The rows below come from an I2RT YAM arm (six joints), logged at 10 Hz.
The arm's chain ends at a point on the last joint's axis. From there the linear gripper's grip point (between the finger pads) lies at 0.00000 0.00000 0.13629 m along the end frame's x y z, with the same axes.
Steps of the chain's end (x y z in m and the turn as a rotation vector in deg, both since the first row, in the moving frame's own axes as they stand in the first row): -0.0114 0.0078 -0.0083 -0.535 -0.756 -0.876; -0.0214 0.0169 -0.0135 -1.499 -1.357 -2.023; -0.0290 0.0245 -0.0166 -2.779 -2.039 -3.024; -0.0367 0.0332 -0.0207 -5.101 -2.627 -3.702; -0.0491 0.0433 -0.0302 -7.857 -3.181 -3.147; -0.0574 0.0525 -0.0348 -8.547 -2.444 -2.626; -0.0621 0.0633 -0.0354 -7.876 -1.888 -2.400; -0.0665 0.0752 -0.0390 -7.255 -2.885 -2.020
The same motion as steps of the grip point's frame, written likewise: -0.0132 0.0091 -0.0083 -0.535 -0.756 -0.876; -0.0246 0.0205 -0.0136 -1.499 -1.357 -2.023; -0.0337 0.0312 -0.0168 -2.779 -2.039 -3.024; -0.0425 0.0455 -0.0214 -5.101 -2.627 -3.702; -0.0561 0.0621 -0.0317 -7.857 -3.181 -3.147; -0.0627 0.0729 -0.0364 -8.547 -2.444 -2.626; -0.0662 0.0821 -0.0368 -7.876 -1.888 -2.400; -0.0730 0.0925 -0.0403 -7.255 -2.885 -2.020
